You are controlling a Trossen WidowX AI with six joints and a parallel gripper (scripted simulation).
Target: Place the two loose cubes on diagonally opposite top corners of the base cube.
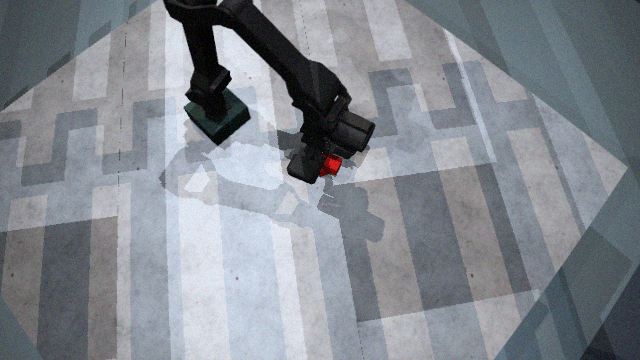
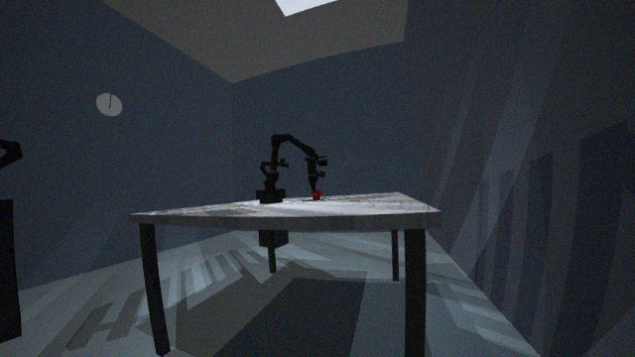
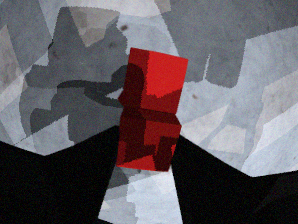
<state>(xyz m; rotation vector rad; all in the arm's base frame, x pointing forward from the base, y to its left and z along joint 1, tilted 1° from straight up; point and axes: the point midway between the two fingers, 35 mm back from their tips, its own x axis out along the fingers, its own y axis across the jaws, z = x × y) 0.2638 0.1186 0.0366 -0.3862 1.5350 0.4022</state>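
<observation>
Right now the red cube is 30 mm ahead of my gripper tip, 20 mm to the left of it and 20 mm below it.
</observation>
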